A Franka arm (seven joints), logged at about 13 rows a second.
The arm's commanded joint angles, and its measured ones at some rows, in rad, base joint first. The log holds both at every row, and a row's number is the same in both.
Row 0, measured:
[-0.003, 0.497, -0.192, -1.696, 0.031, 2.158, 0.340]
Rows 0 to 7, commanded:
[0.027, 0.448, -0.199, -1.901, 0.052, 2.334, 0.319]
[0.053, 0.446, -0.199, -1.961, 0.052, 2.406, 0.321]
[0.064, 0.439, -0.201, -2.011, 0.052, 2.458, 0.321]
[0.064, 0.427, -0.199, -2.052, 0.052, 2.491, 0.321]
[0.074, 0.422, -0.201, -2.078, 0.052, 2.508, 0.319]
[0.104, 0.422, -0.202, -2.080, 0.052, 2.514, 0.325]
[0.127, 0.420, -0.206, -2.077, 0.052, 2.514, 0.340]
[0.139, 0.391, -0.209, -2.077, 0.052, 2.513, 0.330]
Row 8, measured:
[0.098, 0.467, -0.194, -2.041, 0.032, 2.509, 0.339]
